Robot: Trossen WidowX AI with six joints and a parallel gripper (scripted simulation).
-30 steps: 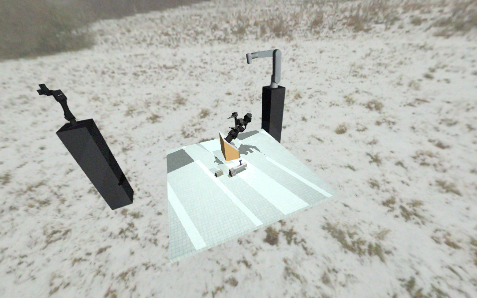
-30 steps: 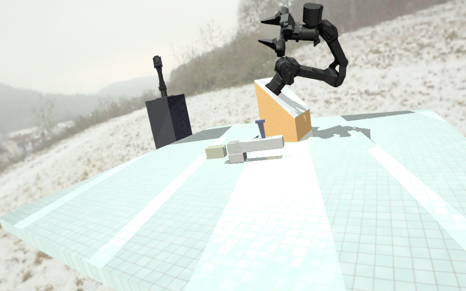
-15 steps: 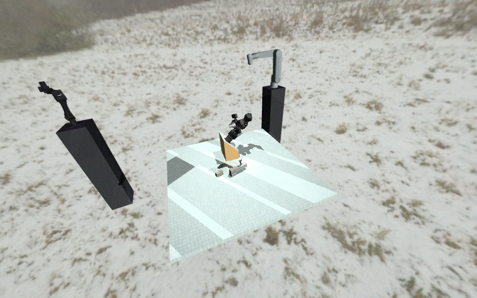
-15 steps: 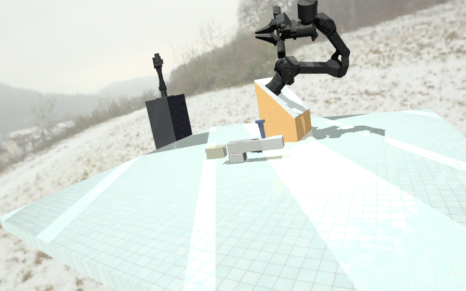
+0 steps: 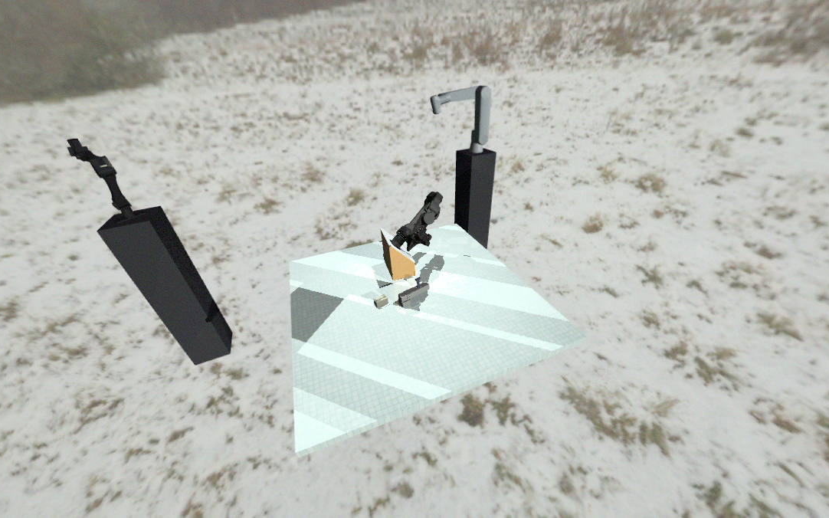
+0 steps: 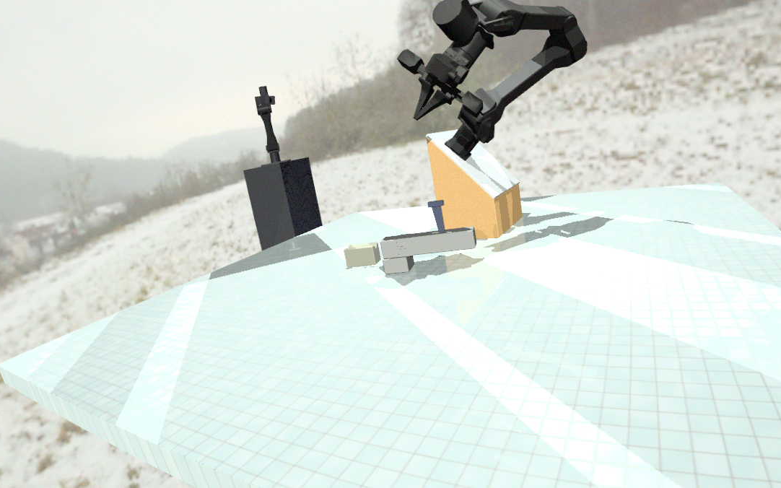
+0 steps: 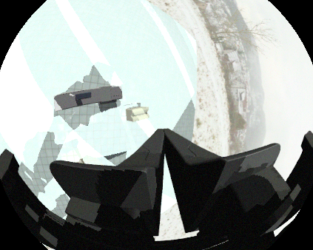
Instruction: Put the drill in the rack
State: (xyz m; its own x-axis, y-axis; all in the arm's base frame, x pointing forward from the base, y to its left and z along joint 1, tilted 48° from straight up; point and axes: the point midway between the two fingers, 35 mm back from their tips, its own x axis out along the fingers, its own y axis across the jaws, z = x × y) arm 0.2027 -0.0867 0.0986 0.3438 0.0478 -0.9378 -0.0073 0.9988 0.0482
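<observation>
Now: gripper tip 19 cm above the blue key, 4 cm short of it and 3 cm to the right of it. Also, from my gripper tip: beige rack 27 cm below, 18 cm to the right; then grey housing block 25 cm below, 5 cm ahead; then drill 24 cm below, 5 cm ahead, 2 cm to the right.
</observation>
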